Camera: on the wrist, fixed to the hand. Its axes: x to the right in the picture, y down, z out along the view.
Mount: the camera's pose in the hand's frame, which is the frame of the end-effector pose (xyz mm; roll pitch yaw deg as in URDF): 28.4 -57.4 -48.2 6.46 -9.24 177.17
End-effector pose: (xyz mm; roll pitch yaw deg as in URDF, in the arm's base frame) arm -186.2 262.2 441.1 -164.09 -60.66 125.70
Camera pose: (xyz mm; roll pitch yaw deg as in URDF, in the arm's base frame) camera -196.8 205.0 496.3 170.76 70.32 -53.82
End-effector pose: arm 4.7 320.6 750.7 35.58 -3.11 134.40
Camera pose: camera -4.6 356.7 679.7 -29.43 -6.04 -42.50
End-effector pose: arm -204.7 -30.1 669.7 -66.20 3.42 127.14
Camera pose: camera -169.4 34.7 701.0 73.10 -4.53 -62.48
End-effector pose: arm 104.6 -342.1 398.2 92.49 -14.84 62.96
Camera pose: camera 78.4 -282.0 352.1 -84.01 12.25 -107.47
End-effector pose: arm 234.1 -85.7 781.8 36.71 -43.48 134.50
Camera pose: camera 196.7 -23.1 748.4 -27.99 34.32 -41.55
